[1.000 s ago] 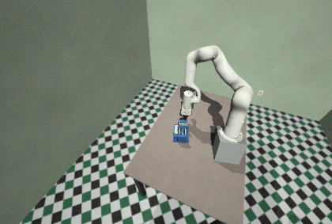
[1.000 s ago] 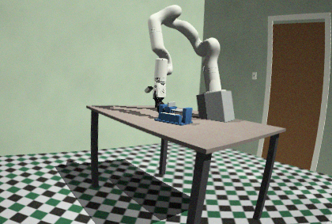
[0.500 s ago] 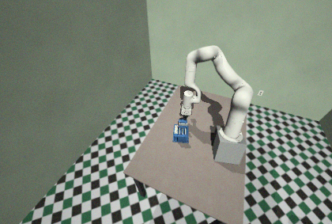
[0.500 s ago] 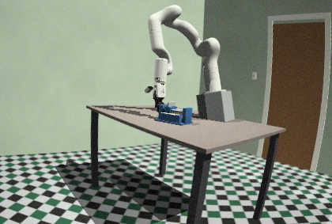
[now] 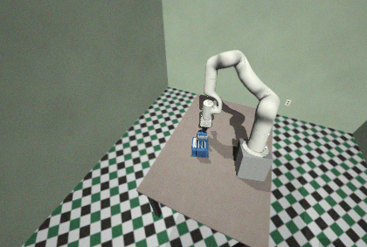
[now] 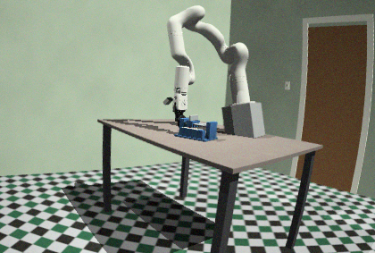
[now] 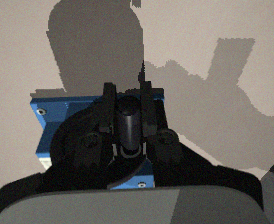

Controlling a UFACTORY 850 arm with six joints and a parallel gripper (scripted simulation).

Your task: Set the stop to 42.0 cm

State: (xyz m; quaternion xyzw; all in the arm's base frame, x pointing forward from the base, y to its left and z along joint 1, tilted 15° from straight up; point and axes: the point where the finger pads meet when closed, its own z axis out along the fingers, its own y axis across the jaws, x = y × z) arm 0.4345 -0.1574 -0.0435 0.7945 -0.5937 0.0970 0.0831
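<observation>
Now: the stop block 13 cm to the left of my hand.
</observation>
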